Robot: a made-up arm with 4 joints. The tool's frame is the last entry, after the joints. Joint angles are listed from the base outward. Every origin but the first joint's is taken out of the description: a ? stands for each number. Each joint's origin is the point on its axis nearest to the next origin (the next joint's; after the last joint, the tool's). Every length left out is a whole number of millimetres.
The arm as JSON. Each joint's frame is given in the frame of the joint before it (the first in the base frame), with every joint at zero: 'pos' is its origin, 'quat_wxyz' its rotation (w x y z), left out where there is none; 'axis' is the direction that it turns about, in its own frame. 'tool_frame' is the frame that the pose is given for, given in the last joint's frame.
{
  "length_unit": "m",
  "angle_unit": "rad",
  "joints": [
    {
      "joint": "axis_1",
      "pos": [
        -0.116,
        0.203,
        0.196
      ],
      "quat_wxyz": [
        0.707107,
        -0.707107,
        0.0,
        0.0
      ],
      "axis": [
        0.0,
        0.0,
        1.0
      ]
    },
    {
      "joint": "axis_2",
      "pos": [
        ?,
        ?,
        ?
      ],
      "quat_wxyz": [
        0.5,
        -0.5,
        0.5,
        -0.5
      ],
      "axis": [
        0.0,
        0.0,
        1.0
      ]
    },
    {
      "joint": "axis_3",
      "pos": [
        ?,
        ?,
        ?
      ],
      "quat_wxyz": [
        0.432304,
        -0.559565,
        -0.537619,
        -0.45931
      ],
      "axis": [
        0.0,
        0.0,
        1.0
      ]
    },
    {
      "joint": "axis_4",
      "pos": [
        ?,
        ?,
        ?
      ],
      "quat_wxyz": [
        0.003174,
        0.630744,
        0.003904,
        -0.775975
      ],
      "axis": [
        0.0,
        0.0,
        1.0
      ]
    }
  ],
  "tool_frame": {
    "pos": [
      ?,
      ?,
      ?
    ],
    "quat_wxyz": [
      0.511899,
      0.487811,
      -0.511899,
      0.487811
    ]
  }
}
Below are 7 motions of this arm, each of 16 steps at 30 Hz.
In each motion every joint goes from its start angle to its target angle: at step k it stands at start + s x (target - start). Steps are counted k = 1, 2, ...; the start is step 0. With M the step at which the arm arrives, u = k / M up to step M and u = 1 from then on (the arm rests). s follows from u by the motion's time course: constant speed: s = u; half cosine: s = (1 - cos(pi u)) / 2; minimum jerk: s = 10 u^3 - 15 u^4 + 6 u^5.
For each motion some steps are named. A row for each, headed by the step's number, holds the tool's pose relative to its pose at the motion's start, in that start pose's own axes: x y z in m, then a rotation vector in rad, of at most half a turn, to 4 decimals.
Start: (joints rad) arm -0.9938 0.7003 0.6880 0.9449
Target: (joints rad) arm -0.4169 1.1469 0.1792 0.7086
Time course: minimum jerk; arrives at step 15
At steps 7, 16:
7: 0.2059 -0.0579 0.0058 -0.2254 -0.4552 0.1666
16: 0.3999 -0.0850 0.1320 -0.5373 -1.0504 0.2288

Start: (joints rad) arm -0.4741 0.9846 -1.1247 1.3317
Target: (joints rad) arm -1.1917 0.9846 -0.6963 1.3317
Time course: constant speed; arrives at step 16
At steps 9, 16:
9: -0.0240 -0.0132 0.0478 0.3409 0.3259 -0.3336
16: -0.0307 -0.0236 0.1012 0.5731 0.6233 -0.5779

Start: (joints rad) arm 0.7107 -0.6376 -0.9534 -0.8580
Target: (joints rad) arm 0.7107 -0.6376 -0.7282 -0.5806
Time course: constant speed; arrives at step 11
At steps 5, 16:
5: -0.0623 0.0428 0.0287 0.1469 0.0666 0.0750
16: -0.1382 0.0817 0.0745 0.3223 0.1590 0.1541

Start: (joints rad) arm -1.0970 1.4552 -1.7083 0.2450
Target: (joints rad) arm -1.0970 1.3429 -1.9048 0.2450
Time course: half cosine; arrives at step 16
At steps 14, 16:
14: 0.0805 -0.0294 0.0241 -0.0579 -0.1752 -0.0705
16: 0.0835 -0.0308 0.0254 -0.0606 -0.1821 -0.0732

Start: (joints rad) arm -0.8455 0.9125 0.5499 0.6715
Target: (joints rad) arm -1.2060 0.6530 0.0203 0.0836
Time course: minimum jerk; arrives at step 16
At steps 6, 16:
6: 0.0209 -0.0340 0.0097 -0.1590 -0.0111 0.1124
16: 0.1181 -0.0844 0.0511 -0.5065 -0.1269 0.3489

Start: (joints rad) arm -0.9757 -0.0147 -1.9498 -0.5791
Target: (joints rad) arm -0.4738 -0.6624 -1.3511 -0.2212
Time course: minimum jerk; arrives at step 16
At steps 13, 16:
13: -0.3366 0.1978 0.2152 0.4807 0.4918 -0.5402
16: -0.3409 0.2166 0.2319 0.5218 0.5073 -0.5724

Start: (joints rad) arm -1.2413 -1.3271 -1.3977 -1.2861
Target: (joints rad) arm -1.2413 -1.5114 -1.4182 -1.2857
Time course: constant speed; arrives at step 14
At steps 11, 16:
11: -0.0615 0.0135 0.0172 0.0259 0.1380 -0.0243
16: -0.0779 0.0171 0.0233 0.0325 0.1757 -0.0308

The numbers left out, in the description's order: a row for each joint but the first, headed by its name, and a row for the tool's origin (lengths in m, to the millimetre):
axis_2: 0.428 -0.089 0.0
axis_3: -0.071 -0.21 0.0
axis_4: -0.094 -0.329 0.0
tool: -0.158 0.247 0.0

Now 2 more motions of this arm.
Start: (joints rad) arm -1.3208 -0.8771 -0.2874 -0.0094
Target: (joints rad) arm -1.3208 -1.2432 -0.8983 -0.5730
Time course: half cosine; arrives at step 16
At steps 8, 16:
8: 0.1680 -0.0115 -0.0058 -0.1751 -0.2739 -0.1339
16: 0.3071 -0.0691 0.0403 -0.3596 -0.4804 -0.3866

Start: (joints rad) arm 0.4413 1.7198 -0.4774 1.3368
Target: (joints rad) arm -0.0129 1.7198 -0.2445 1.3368
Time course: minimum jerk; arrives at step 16
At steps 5, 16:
5: -0.0036 -0.0130 0.0137 0.0435 0.0766 -0.0044
16: -0.0031 -0.0786 0.0803 0.2027 0.4445 -0.0230

